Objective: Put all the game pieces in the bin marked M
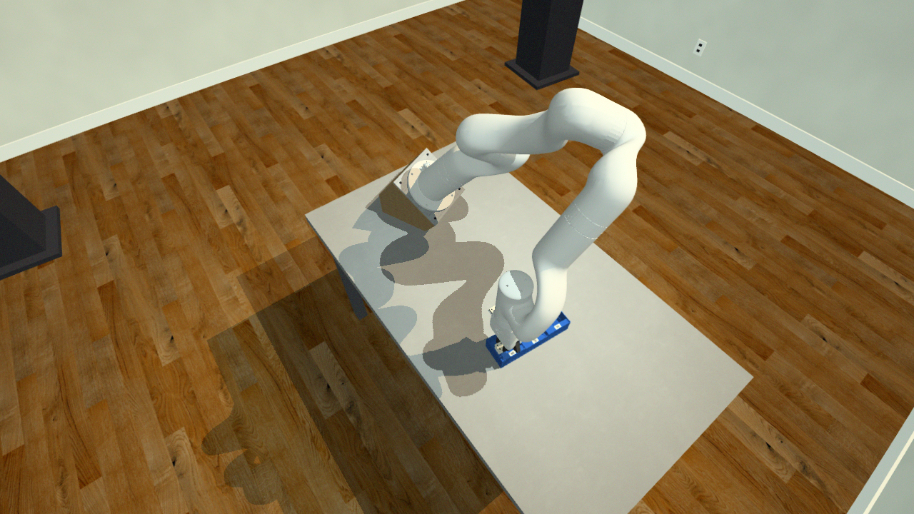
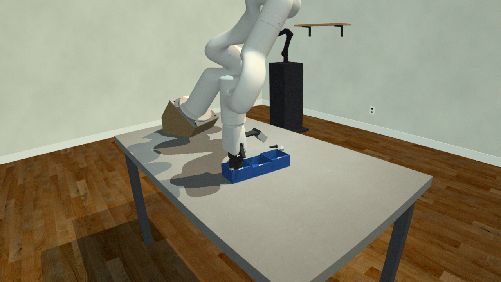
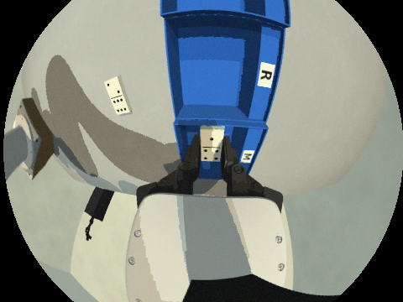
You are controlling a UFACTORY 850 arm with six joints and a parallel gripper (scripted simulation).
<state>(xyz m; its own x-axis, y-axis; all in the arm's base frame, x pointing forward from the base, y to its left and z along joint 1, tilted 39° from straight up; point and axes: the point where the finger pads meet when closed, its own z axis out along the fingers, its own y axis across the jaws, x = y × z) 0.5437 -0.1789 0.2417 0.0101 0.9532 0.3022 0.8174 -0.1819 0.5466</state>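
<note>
Now: hand 3 cm above the white domino. Round my hand: blue three-part bin: 1 cm ahead, 8 cm to the left, 2 cm below; white part: 10 cm behind, 29 cm to the left, 4 cm below; black bolt: 14 cm behind, 28 cm to the left, 4 cm below.
</note>
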